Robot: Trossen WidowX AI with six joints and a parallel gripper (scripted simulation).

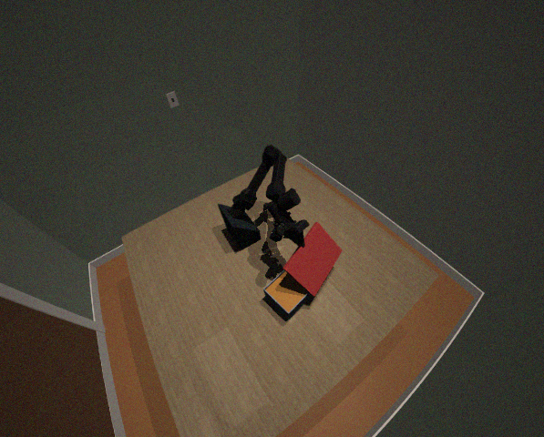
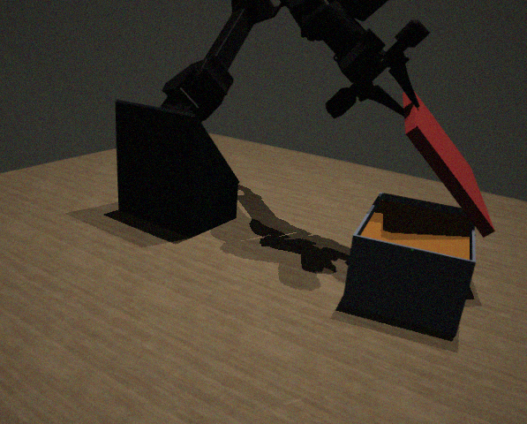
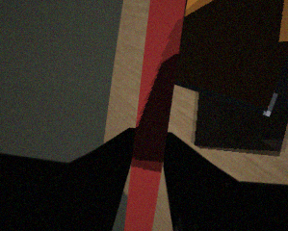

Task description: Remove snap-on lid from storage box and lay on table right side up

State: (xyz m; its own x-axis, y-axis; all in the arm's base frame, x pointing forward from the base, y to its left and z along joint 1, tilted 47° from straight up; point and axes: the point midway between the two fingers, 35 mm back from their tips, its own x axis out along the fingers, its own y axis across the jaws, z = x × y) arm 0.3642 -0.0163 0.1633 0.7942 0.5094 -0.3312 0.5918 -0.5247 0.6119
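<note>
My gripper tip is 60 mm short of the red lid, 60 mm above it and 30 mm to the right of it. From my gripper tip the other things lie so: storage box (190 mm below, 100 mm to the right, 60 mm ahead).
</note>
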